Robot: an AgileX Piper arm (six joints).
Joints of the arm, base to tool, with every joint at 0 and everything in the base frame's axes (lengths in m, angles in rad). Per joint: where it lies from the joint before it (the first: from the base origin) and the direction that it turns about. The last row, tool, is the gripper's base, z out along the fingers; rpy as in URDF.
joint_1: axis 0 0 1 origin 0 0 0.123
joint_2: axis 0 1 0 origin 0 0 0
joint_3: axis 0 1 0 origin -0.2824 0 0.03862
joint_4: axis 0.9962 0 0.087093 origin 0.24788 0 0.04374
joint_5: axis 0 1 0 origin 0 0 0
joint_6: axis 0.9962 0 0.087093 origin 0.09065 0 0.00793
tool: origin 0 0 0 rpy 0 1.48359 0
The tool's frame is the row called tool.
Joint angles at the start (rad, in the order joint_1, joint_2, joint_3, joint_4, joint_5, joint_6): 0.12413, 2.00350, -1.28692, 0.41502, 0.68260, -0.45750
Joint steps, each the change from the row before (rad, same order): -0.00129, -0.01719, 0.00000, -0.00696, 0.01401, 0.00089; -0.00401, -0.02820, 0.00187, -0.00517, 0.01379, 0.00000; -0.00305, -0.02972, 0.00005, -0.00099, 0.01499, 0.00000; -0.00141, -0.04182, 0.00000, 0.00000, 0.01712, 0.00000; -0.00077, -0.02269, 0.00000, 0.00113, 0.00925, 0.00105
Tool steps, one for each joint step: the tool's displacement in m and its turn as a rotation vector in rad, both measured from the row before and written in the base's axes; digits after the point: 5 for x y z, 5 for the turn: -0.00168, -0.00070, 0.00639, -0.00162, -0.00436, 0.00650; -0.00240, -0.00178, 0.01023, 0.00045, -0.01370, 0.00340; -0.00254, -0.00115, 0.01123, 0.00418, -0.01549, 0.00242; -0.00397, -0.00055, 0.01576, 0.00639, -0.02550, 0.00435; -0.00241, -0.00026, 0.00849, 0.00466, -0.01346, 0.00091
